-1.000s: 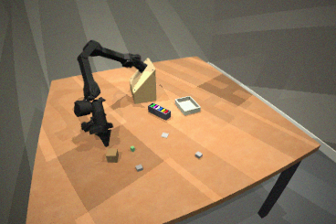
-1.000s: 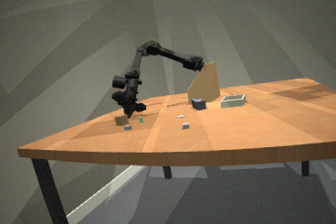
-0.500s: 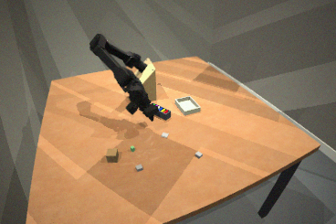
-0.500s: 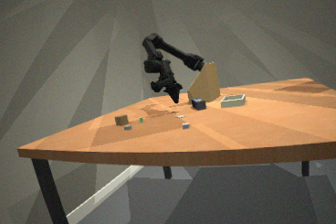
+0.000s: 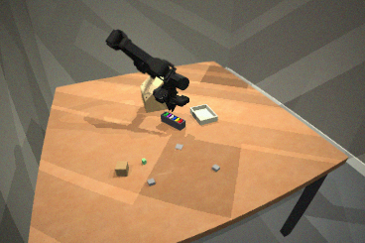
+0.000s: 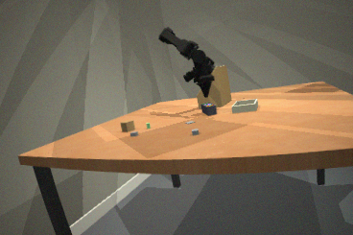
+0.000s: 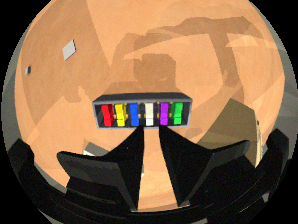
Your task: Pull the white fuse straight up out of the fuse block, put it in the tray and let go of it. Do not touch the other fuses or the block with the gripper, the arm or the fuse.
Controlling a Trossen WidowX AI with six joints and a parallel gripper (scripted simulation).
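The white fuse lies 5 cm below my gripper tip. The rest, counted from my gripper tip: white tray (2 cm ahead, 18 cm to the left, 7 cm below); then small green cube (21 cm ahead, 22 cm to the right, 6 cm below); then brown cube (22 cm ahead, 31 cm to the right, 5 cm below).
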